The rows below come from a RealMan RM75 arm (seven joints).
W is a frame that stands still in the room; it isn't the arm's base.
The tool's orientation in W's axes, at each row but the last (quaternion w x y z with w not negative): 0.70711, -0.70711, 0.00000, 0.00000; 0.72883, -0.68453, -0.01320, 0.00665; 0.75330, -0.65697, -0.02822, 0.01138; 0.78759, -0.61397, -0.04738, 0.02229; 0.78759, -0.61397, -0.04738, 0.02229; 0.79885, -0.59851, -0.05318, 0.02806; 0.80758, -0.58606, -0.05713, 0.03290; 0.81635, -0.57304, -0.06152, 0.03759; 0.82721, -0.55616, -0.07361, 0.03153; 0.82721, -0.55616, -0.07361, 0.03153; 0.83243, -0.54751, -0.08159, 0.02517; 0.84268, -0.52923, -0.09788, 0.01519; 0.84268, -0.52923, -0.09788, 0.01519
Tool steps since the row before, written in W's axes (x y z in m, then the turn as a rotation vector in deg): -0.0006, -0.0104, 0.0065, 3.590, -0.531, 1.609; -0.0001, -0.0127, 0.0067, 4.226, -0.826, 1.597; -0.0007, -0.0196, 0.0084, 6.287, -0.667, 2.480; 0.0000, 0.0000, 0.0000, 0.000, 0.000, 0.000; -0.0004, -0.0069, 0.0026, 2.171, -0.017, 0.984; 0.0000, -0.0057, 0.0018, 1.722, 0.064, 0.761; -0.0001, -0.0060, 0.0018, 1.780, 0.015, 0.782; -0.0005, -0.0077, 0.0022, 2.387, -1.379, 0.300; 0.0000, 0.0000, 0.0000, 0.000, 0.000, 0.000; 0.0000, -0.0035, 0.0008, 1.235, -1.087, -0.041; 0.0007, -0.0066, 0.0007, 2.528, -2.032, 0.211; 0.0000, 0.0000, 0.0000, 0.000, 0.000, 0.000; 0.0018, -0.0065, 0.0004, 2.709, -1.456, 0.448
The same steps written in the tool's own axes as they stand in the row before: -0.0006, -0.0065, -0.0104, 3.590, -1.609, -0.531; -0.0004, -0.0075, -0.0122, 4.217, -1.610, -0.844; -0.0015, -0.0110, -0.0182, 6.308, -2.422, -0.686; 0.0000, 0.0000, 0.0000, 0.000, 0.000, 0.000; -0.0009, -0.0042, -0.0060, 2.204, -0.908, 0.000; -0.0005, -0.0033, -0.0049, 1.756, -0.680, 0.068; -0.0007, -0.0036, -0.0051, 1.808, -0.714, 0.021; -0.0014, -0.0047, -0.0064, 2.198, -0.730, -1.526; 0.0000, 0.0000, 0.0000, 0.000, 0.000, 0.000; -0.0004, -0.0021, -0.0029, 1.070, -0.338, -1.204; -0.0001, -0.0032, -0.0058, 2.247, -0.884, -2.175; 0.0000, 0.0000, 0.0000, 0.000, 0.000, 0.000; 0.0010, -0.0031, -0.0059, 2.534, -0.829, -1.596
